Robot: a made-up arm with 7 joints.
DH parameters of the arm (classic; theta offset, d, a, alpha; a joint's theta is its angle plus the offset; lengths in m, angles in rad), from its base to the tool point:
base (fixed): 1.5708 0.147 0 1.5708
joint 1: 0 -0.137 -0.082 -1.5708
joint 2: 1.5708 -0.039 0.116 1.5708
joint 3: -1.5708 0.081 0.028 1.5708
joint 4: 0 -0.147 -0.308 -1.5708
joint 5: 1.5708 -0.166 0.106 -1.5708
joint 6: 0 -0.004 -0.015 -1.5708
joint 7: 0 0.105 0.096 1.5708
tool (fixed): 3.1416 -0.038 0 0
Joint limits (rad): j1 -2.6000..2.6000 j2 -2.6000..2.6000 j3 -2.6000..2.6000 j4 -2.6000..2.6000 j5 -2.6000..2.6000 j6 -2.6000..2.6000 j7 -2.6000..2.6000
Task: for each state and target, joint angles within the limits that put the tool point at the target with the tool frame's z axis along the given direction. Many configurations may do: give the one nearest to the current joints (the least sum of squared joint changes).
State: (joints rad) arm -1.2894 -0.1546 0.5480 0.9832 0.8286 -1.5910 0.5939
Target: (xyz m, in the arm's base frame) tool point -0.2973 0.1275 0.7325 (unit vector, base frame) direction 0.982 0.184 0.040
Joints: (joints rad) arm -1.3610 0.4472 0.6923 0.9939 0.7986 -1.1998 0.4002
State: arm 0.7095 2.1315 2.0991 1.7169 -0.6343 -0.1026 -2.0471
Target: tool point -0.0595 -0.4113 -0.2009 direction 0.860 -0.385 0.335
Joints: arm 1.2662 1.9875 1.9220 2.1027 -1.5470 0.1886 -1.1537
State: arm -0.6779 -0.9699 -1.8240 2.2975 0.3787 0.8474 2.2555
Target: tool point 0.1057 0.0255 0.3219 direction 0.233 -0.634 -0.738
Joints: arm -1.5546 -0.6724 -2.0224 2.6000 0.0908 0.7228 2.6000
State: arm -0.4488 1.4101 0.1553 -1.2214 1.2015 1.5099 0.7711
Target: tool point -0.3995 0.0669 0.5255 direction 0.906 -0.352 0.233
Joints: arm -0.5939 0.8326 0.3780 -0.4989 1.6972 1.9218 1.2434
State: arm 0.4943 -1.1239 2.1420 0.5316 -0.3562 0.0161 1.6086
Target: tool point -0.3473 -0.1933 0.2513 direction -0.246 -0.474 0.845
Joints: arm 0.1089 -1.0121 1.7920 0.4368 -0.0050 0.3906 1.4002
